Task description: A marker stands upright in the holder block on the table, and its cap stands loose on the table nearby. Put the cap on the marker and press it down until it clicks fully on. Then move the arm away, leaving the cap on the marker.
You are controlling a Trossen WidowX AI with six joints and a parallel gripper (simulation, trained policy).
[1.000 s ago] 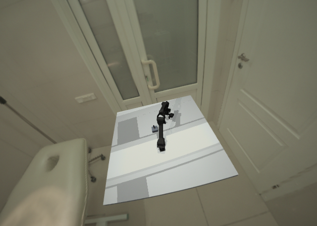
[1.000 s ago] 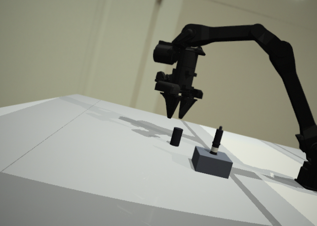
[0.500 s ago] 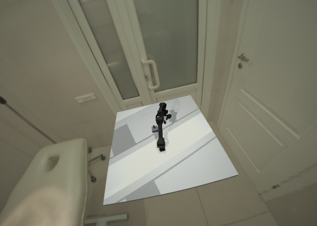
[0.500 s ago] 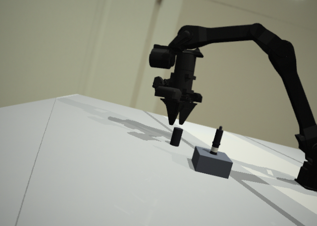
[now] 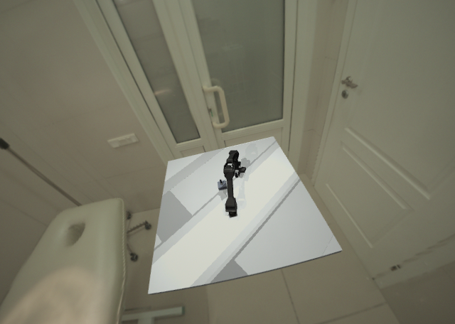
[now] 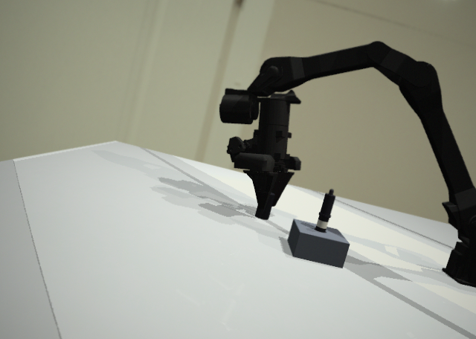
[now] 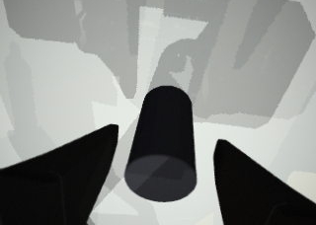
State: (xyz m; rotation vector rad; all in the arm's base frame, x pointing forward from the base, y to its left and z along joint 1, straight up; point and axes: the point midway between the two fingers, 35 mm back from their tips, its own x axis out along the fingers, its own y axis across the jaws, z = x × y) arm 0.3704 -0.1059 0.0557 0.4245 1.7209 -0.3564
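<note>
Right now the dark grey holder block is 150 mm to the left of my gripper tip and 70 mm behind it. Also, from my gripper tip: black cap: right at my gripper tip.
</note>
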